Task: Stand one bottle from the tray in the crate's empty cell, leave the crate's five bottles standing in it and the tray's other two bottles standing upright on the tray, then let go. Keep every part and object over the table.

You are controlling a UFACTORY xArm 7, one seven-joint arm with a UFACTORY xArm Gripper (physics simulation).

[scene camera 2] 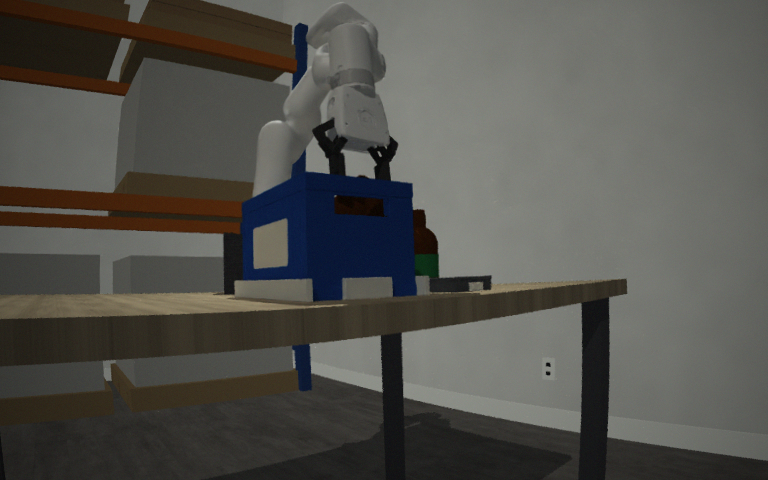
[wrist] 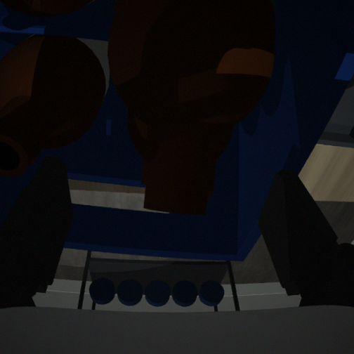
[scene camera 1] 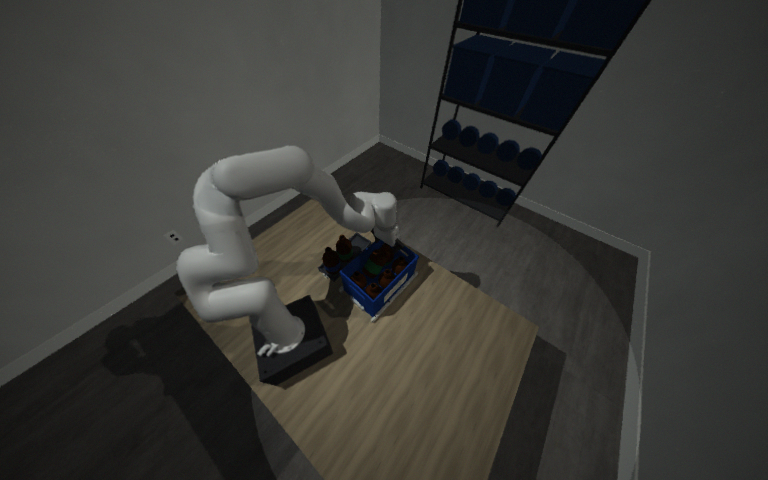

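Pixels of known places: gripper, fingertip midpoint: (scene camera 1: 386, 246); arm's base at its link origin: (scene camera 1: 286, 334).
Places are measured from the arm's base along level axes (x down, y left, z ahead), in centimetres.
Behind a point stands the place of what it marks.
Observation:
The blue crate (scene camera 1: 355, 296) {x 7.1, y -10.2, z 26.0 cm} (scene camera 2: 362, 243) {x 5.0, y -17.2, z 52.4 cm} (wrist: 155, 232) holds several brown bottles; standing ones include a bottle (scene camera 1: 387, 277) {x -1.3, y -19.1, z 36.8 cm} near its labelled side and a bottle (wrist: 65, 100) at the left in the wrist view. A green-labelled bottle (scene camera 1: 373, 266) {x -1.0, y -11.4, z 38.2 cm} (wrist: 190, 60) lies tilted over the crate's far part, neck toward the far end wall, overlapping another bottle. Two bottles (scene camera 1: 330, 259) {x 1.1, y 7.0, z 32.4 cm} (scene camera 1: 343, 247) {x 1.3, y 6.2, z 40.6 cm} stand upright on the tray (scene camera 1: 359, 241) {x 12.4, y 7.2, z 53.8 cm} (scene camera 2: 444, 284) {x 11.5, y 1.3, z 53.2 cm}. My gripper (scene camera 2: 360, 167) {x -5.2, y -12.2, z 47.5 cm} (wrist: 170, 191) is open and empty, its fingertips near the crate's rim at the far end, either side of the tilted neck. The cell beneath is hidden.
Pale blocks (scene camera 2: 367, 288) {x 11.5, y -17.6, z 53.5 cm} surround the crate's foot on the wooden table (scene camera 1: 430, 367) {x 12.9, y -48.7, z 19.5 cm} (scene camera 2: 169, 333) {x 14.5, y -49.5, z 61.2 cm}. The table's far edge runs close behind the crate. My black base mount (scene camera 1: 294, 362) {x -1.0, y -8.9, z -5.0 cm} is at the near left. A shelf rack (scene camera 1: 481, 110) stands beyond the table.

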